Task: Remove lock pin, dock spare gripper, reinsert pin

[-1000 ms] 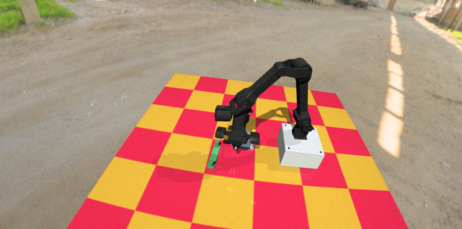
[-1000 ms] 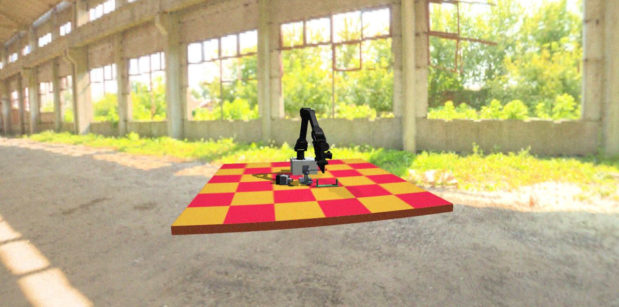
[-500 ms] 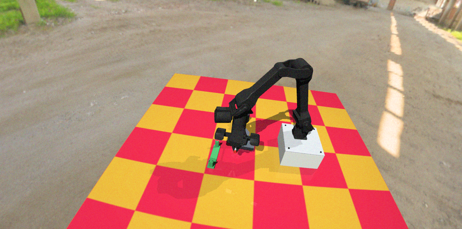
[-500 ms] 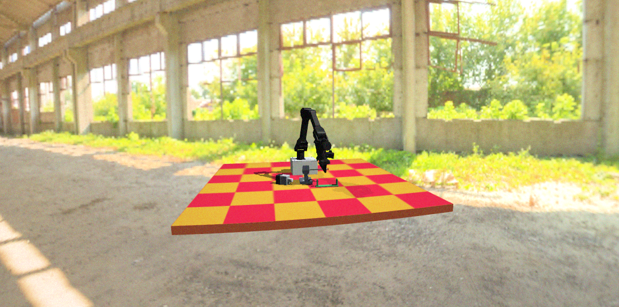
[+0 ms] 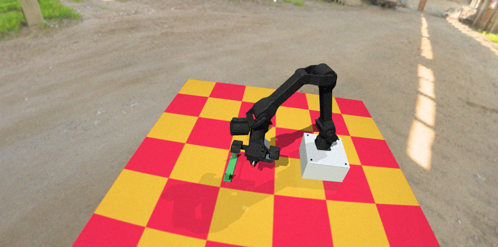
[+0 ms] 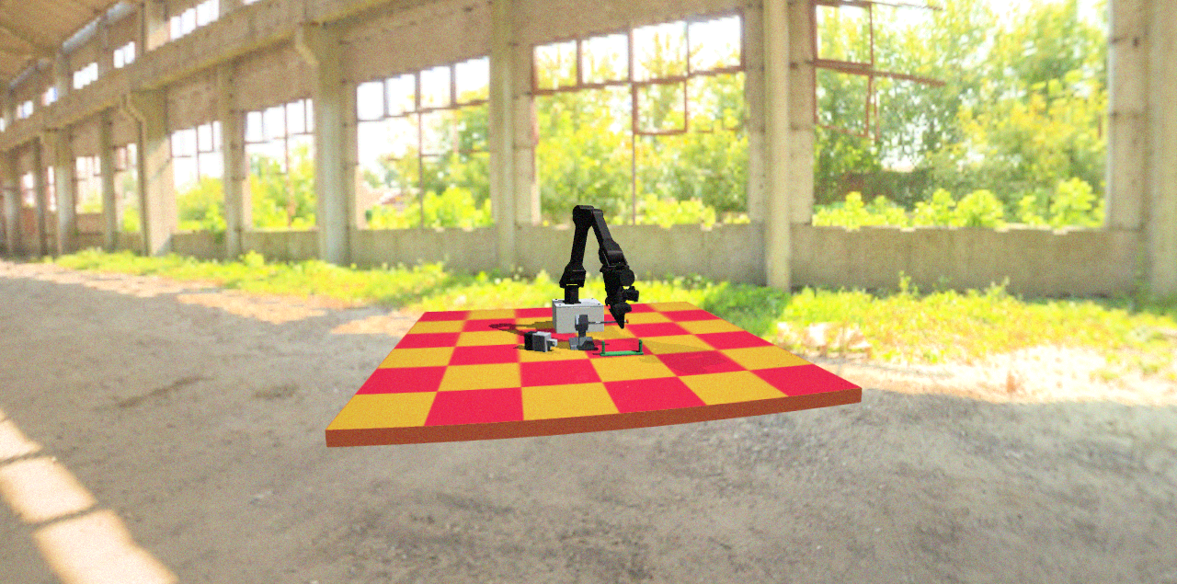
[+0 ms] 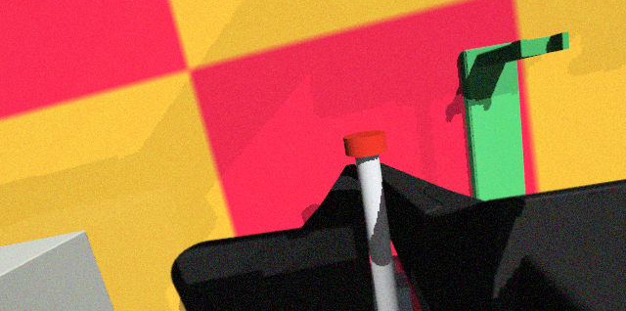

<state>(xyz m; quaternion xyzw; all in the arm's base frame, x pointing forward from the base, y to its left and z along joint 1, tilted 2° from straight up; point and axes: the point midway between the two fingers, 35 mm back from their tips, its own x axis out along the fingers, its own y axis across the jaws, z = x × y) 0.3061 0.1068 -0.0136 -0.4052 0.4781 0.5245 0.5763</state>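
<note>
Now: the green cradle 9 cm ahead of my gripper tip, 4 cm below it and 3 cm to the right of it. Also, from my gripper tip: spare gripper: 27 cm to the right, 3 cm below, 3 cm behind; then grey mount: 14 cm to the right, 3 cm behind, 1 cm below.
</note>
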